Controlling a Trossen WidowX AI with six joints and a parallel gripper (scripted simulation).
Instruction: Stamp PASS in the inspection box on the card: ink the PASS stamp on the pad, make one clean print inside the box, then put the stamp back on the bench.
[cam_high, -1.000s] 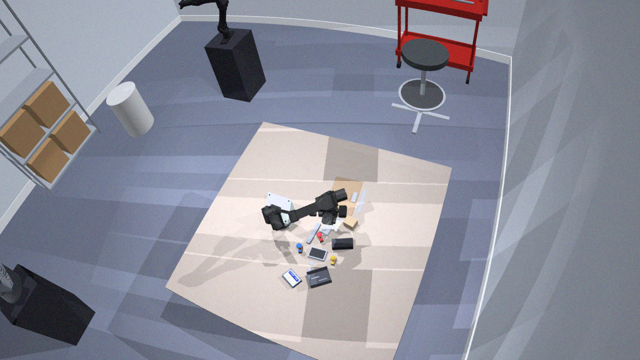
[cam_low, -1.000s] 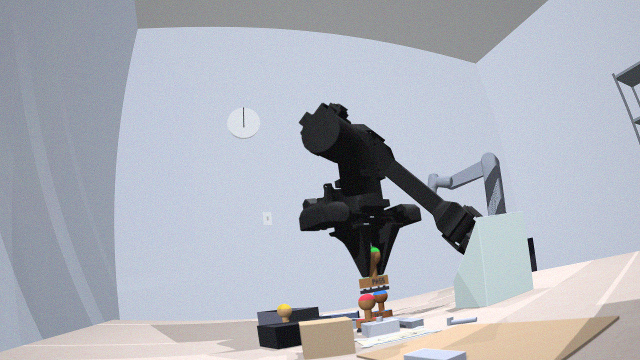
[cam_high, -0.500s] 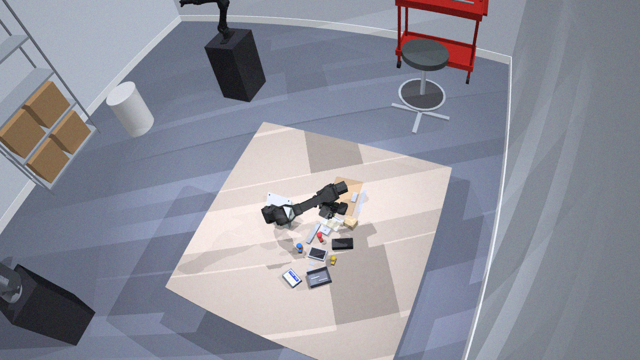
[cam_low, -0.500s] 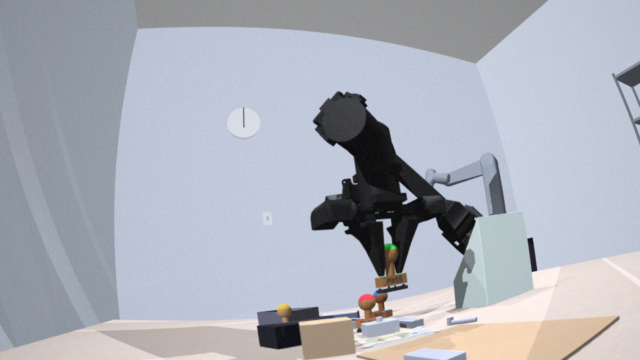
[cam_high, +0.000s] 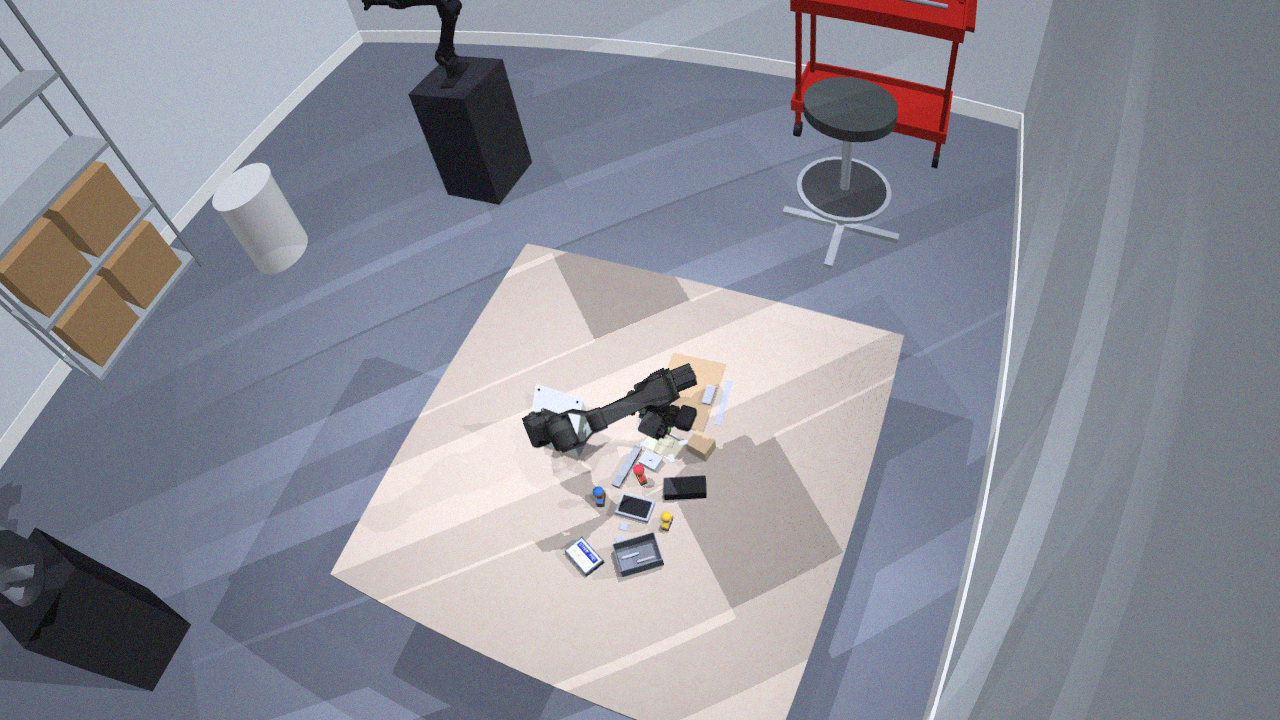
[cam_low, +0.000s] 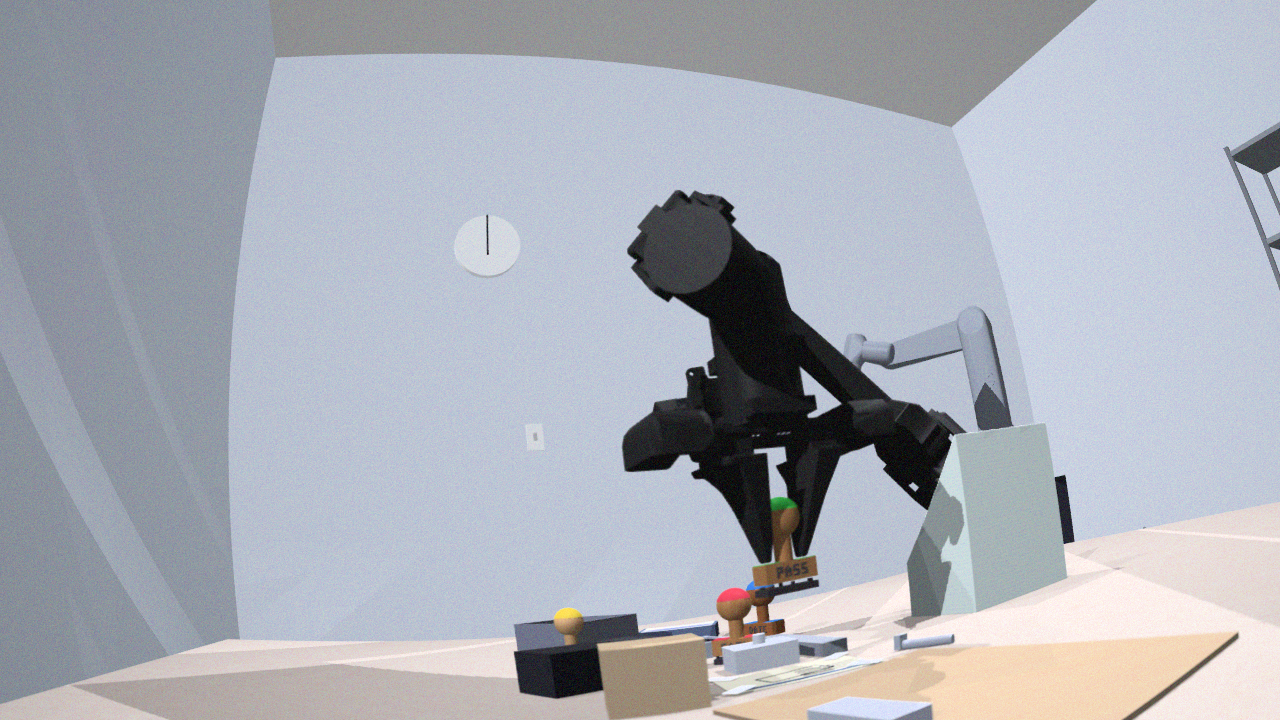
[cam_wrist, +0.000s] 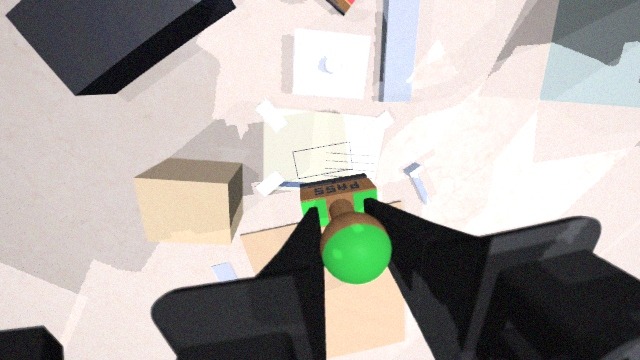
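Right now my gripper tip is 1 cm to the left of the inspection card and 9 cm above it. From my gripper tip the other things lie so: red-knobbed stamp: 2 cm behind, 13 cm to the right, 7 cm below; then tan block: 10 cm ahead, 1 cm to the left, 6 cm below; then black box: 11 cm ahead, 12 cm to the right, 7 cm below.
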